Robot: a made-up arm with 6 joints. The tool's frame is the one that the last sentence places. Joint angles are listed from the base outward.
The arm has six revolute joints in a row. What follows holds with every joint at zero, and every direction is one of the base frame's. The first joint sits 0.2 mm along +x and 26.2 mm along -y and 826.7 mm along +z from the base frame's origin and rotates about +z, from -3.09 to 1.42 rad. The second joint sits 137.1 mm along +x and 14.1 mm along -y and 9.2 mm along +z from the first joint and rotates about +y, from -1.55 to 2.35 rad. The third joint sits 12.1 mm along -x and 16.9 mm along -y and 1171.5 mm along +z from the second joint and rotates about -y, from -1.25 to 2.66 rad. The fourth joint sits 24.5 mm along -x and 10.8 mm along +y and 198.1 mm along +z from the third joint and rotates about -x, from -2.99 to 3.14 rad. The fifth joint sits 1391.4 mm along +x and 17.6 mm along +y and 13 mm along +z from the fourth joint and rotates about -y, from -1.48 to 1.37 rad. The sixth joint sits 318.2 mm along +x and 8.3 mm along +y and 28.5 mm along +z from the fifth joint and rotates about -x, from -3.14 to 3.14 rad. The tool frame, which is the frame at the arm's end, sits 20.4 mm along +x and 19.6 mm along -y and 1.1 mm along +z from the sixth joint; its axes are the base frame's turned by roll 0, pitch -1.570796 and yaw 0 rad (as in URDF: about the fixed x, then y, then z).
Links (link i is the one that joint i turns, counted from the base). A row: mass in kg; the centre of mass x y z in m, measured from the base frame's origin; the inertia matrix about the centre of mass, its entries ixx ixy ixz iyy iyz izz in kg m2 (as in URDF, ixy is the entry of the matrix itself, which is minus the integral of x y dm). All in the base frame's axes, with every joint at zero. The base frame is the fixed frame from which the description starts. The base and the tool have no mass.
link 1: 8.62; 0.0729 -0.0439 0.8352; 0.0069 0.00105 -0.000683 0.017 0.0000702 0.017
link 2: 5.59; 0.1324 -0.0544 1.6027; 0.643 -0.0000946 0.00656 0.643 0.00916 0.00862
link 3: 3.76; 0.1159 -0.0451 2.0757; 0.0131 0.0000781 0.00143 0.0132 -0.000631 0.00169
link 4: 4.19; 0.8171 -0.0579 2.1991; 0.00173 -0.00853 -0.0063 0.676 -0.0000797 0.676
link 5: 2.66; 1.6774 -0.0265 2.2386; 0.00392 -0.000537 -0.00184 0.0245 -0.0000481 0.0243
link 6: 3.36; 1.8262 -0.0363 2.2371; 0.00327 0 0 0.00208 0 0.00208
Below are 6 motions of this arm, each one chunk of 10 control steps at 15 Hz.
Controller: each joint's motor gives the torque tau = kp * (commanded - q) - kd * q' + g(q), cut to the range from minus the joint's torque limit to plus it. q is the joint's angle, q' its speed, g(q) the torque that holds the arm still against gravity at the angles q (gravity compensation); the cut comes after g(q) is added. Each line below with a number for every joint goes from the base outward.
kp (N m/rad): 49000 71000 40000 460 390 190
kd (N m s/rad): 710 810 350 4.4 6.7 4.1
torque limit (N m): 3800 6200 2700 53 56 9.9
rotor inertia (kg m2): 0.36 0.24 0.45 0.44 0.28 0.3
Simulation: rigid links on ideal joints. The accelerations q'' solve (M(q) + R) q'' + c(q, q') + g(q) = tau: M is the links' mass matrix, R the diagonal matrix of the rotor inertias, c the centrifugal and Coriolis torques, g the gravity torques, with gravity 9.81 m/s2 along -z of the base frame. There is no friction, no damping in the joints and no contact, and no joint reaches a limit. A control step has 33 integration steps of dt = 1/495 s. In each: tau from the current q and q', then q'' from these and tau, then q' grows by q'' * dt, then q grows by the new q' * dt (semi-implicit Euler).
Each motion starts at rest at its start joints. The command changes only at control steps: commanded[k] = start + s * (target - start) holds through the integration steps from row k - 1 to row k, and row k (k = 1, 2, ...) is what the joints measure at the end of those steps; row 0 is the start. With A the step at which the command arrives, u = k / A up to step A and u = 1 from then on. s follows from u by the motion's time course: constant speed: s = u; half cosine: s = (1 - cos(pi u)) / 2; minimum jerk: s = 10 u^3 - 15 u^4 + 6 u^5; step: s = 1 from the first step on.
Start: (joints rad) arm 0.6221 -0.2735 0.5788 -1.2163 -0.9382 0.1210
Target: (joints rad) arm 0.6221 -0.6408 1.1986 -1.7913 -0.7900 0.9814
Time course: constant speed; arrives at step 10
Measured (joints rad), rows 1 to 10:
1: 0.6217 -0.3198 0.6502 -1.0214 -0.9171 0.1917
2: 0.6223 -0.3697 0.7225 -1.1140 -0.8602 0.3195
3: 0.6226 -0.3943 0.7761 -1.5639 -0.8655 0.4113
4: 0.6232 -0.4410 0.8469 -1.5951 -0.8570 0.4767
5: 0.6230 -0.4759 0.9052 -1.4969 -0.8644 0.5604
6: 0.6225 -0.5036 0.9599 -1.5456 -0.8489 0.6553
7: 0.6231 -0.5463 1.0278 -1.6350 -0.7998 0.7433
8: 0.6236 -0.5862 1.0925 -1.7552 -0.7965 0.8282
9: 0.6231 -0.6205 1.1520 -1.7764 -0.8088 0.9121
10: 0.6226 -0.6551 1.2120 -1.7843 -0.7892 0.9967

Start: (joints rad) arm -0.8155 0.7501 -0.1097 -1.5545 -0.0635 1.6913
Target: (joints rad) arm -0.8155 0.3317 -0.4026 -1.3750 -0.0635 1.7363
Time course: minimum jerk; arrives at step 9
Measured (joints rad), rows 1 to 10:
1: -0.8155 0.7449 -0.1128 -1.5533 -0.0640 1.6911
2: -0.8156 0.7153 -0.1302 -1.5431 -0.0664 1.6911
3: -0.8158 0.6548 -0.1668 -1.5142 -0.0695 1.6962
4: -0.8162 0.5733 -0.2218 -1.4765 -0.0717 1.7069
5: -0.8167 0.4853 -0.2841 -1.4410 -0.0712 1.7175
6: -0.8168 0.4082 -0.3407 -1.4065 -0.0686 1.7265
7: -0.8166 0.3555 -0.3811 -1.3825 -0.0653 1.7335
8: -0.8159 0.3326 -0.4004 -1.3738 -0.0629 1.7371
9: -0.8154 0.3311 -0.4034 -1.3746 -0.0628 1.7371
10: -0.8154 0.3319 -0.4028 -1.3761 -0.0652 1.7356

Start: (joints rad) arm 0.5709 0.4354 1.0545 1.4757 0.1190 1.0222
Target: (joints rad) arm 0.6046 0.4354 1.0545 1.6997 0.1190 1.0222
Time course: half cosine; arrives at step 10
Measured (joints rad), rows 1 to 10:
1: 0.5718 0.4354 1.0545 1.4826 0.1177 1.0220
2: 0.5745 0.4353 1.0545 1.5031 0.1171 1.0218
3: 0.5785 0.4354 1.0545 1.5319 0.1193 1.0220
4: 0.5835 0.4354 1.0545 1.5646 0.1215 1.0223
5: 0.5888 0.4354 1.0545 1.6002 0.1220 1.0224
6: 0.5940 0.4354 1.0545 1.6349 0.1218 1.0223
7: 0.5986 0.4355 1.0545 1.6648 0.1220 1.0223
8: 0.6021 0.4354 1.0545 1.6869 0.1224 1.0225
9: 0.6043 0.4354 1.0545 1.6994 0.1221 1.0225
10: 0.6048 0.4354 1.0545 1.7012 0.1213 1.0224

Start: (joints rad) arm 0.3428 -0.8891 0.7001 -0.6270 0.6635 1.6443
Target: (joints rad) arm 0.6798 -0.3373 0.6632 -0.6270 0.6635 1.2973
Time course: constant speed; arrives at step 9
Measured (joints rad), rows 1 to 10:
1: 0.3854 -0.8198 0.6874 -0.5049 0.9004 1.6249
2: 0.4214 -0.7500 0.6763 -0.6587 0.8962 1.5653
3: 0.4582 -0.6926 0.6748 -0.7643 0.6394 1.5090
4: 0.4938 -0.6238 0.6645 -0.5986 0.5734 1.4746
5: 0.5305 -0.5684 0.6660 -0.5808 0.6129 1.4464
6: 0.5681 -0.5098 0.6638 -0.6565 0.7244 1.4115
7: 0.6054 -0.4465 0.6580 -0.6548 0.7162 1.3688
8: 0.6428 -0.3837 0.6528 -0.6100 0.6282 1.3268
9: 0.6802 -0.3217 0.6479 -0.6120 0.6138 1.2883
10: 0.6802 -0.3309 0.6575 -0.7386 0.4023 1.2694

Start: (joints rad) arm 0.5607 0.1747 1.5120 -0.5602 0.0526 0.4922
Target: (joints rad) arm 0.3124 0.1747 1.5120 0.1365 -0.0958 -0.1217
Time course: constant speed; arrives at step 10
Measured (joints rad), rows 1 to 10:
1: 0.5359 0.1750 1.5118 -0.4712 0.0422 0.4394
2: 0.5112 0.1747 1.5120 -0.3815 0.0231 0.3532
3: 0.4863 0.1749 1.5118 -0.3360 0.0077 0.2897
4: 0.4615 0.1749 1.5118 -0.2593 -0.0087 0.2381
5: 0.4367 0.1748 1.5119 -0.1817 -0.0241 0.1771
6: 0.4118 0.1747 1.5119 -0.1213 -0.0380 0.1120
7: 0.3870 0.1747 1.5119 -0.0486 -0.0543 0.0506
8: 0.3621 0.1747 1.5119 0.0241 -0.0710 -0.0093
9: 0.3373 0.1747 1.5119 0.0904 -0.0871 -0.0708
10: 0.3124 0.1746 1.5120 0.1615 -0.1024 -0.1328

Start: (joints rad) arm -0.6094 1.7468 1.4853 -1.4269 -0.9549 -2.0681
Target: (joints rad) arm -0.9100 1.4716 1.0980 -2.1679 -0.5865 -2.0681
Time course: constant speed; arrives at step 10
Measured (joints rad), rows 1 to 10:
1: -0.6381 1.7202 1.4461 -1.4717 -0.9947 -2.0627
2: -0.6802 1.6890 1.4107 -1.5921 -0.8996 -2.0609
3: -0.7119 1.6605 1.3729 -1.7231 -0.7603 -2.0730
4: -0.7408 1.6351 1.3320 -1.7505 -0.7566 -2.0778
5: -0.7666 1.6091 1.2920 -1.7819 -0.7786 -2.0664
6: -0.7952 1.5801 1.2548 -1.8840 -0.7491 -2.0606
7: -0.8287 1.5510 1.2175 -1.9873 -0.6886 -2.0675
8: -0.8606 1.5248 1.1775 -2.0520 -0.6275 -2.0728
9: -0.8889 1.4987 1.1375 -2.1075 -0.5886 -2.0701
10: -0.9176 1.4704 1.0997 -2.1849 -0.5710 -2.0664

